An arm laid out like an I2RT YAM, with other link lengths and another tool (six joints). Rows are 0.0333 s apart.
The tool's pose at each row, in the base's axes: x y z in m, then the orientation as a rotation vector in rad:
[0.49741 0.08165 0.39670 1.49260 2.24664 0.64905]
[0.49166 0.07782 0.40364 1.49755 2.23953 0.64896]
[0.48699 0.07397 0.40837 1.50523 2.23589 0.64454]
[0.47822 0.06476 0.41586 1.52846 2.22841 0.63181]
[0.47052 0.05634 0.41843 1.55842 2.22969 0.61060]
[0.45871 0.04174 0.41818 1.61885 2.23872 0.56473]
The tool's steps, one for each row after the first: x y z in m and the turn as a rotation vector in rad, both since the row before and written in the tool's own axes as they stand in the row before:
[-0.00173 -0.00176 -0.00948 -0.00192 -0.00395 0.00482]
[-0.00208 -0.00216 -0.00707 0.00299 -0.00326 0.00516]
[-0.00575 -0.00550 -0.01243 0.01075 -0.00692 0.01498]
[-0.00533 -0.00718 -0.00754 0.02208 -0.00365 0.01605]
[-0.00982 -0.01387 -0.00799 0.04969 -0.00337 0.03030]

